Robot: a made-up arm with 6 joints. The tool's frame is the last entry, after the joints.
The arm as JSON. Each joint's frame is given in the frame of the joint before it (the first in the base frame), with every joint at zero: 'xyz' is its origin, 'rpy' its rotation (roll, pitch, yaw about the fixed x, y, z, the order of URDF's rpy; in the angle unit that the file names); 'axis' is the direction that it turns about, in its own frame. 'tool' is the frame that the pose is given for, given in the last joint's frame.
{
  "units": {
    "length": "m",
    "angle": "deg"
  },
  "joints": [
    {
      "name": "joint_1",
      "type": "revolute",
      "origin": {
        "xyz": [
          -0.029,
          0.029,
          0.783
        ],
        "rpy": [
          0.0,
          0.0,
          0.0
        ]
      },
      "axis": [
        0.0,
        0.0,
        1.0
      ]
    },
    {
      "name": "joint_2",
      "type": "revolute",
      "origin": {
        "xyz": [
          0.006,
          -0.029,
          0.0
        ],
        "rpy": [
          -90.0,
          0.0,
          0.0
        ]
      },
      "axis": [
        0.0,
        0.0,
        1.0
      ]
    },
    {
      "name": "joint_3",
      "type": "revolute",
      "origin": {
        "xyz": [
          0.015,
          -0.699,
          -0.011
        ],
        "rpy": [
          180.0,
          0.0,
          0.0
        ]
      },
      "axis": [
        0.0,
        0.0,
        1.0
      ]
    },
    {
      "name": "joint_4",
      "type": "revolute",
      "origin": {
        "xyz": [
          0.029,
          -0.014,
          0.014
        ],
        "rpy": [
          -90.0,
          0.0,
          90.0
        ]
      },
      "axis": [
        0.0,
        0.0,
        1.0
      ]
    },
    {
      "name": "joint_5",
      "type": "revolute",
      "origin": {
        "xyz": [
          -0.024,
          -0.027,
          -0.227
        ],
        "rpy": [
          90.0,
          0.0,
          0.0
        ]
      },
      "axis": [
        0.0,
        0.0,
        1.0
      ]
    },
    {
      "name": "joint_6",
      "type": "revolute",
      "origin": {
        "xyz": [
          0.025,
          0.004,
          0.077
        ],
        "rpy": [
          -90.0,
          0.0,
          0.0
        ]
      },
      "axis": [
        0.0,
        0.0,
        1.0
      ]
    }
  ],
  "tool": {
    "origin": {
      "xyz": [
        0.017,
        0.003,
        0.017
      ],
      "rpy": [
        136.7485,
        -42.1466,
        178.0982
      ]
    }
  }
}
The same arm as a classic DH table. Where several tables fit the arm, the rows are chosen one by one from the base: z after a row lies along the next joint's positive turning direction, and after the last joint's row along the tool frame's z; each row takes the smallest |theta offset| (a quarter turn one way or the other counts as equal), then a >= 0, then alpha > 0; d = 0 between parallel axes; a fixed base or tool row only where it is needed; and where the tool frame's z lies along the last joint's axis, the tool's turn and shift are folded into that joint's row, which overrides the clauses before.
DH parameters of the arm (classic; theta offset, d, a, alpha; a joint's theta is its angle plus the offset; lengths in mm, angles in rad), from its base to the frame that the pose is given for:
base (fixed): -0.7854 0 -41 0
joint_1: 0.7854 783 6 -1.5708
joint_2: -1.5493 0 699.2 3.1416
joint_3: 0.0215 54 -14 -1.5708
joint_4: 0 -256 -24 1.5708
joint_5: 0 104 25 -1.5708
joint_6: 0.5864 16.6 15.8 -2.1413
tool (fixed): -2.2188 -8.2 0 0

